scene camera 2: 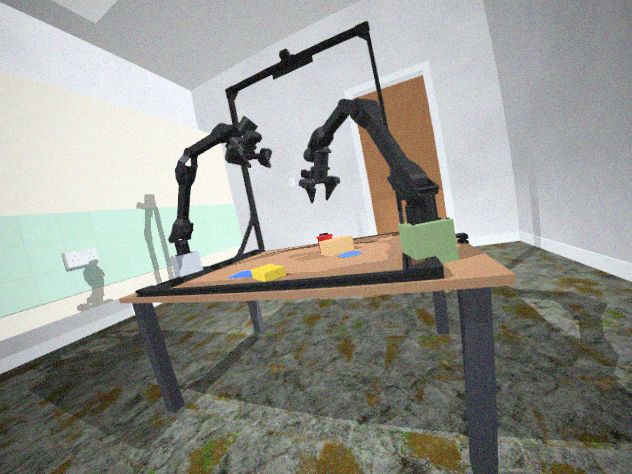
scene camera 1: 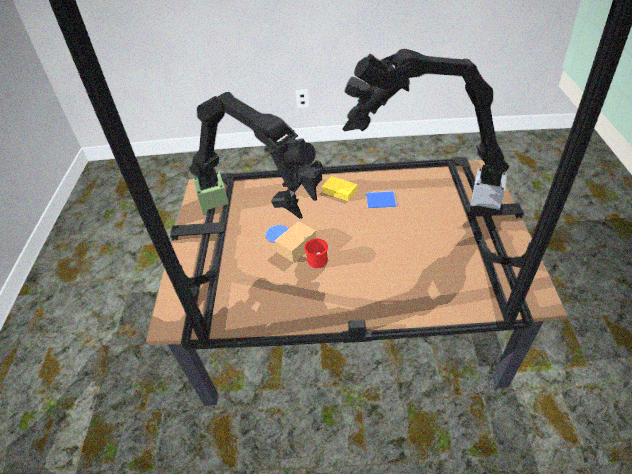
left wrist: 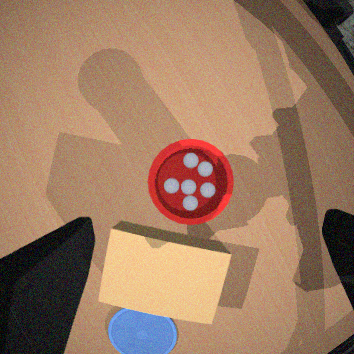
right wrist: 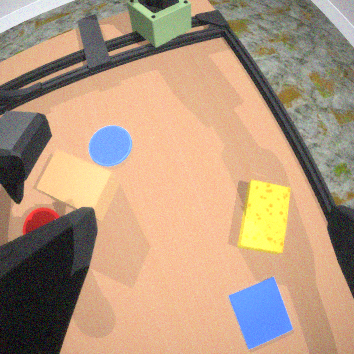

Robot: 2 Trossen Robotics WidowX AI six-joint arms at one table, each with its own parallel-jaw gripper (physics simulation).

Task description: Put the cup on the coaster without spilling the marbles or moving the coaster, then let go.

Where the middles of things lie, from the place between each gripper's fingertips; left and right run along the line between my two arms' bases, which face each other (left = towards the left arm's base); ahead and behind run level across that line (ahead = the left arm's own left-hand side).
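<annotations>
From my right hand: flat blue square (right wrist: 259,309), far below, a little ahead, a fair way to the right; tan block (scene camera 1: 290,244), 35 cm below, 15 cm behind, 17 cm to the left; red cup (left wrist: 168,163), 34 cm below, 10 cm to the left, 21 cm behind.
From my left hand: red cup, 18 cm below, 1 cm to the right, 1 cm behind; tan block, 19 cm below, 6 cm to the left, 5 cm ahead; flat blue square, a fair way below, far ahead, a fair way to the right. Flat blue square farthest from my left hand of the things named here, going by their middles. By its middle, red cup nearer to my left hand than to my right hand.
</annotations>
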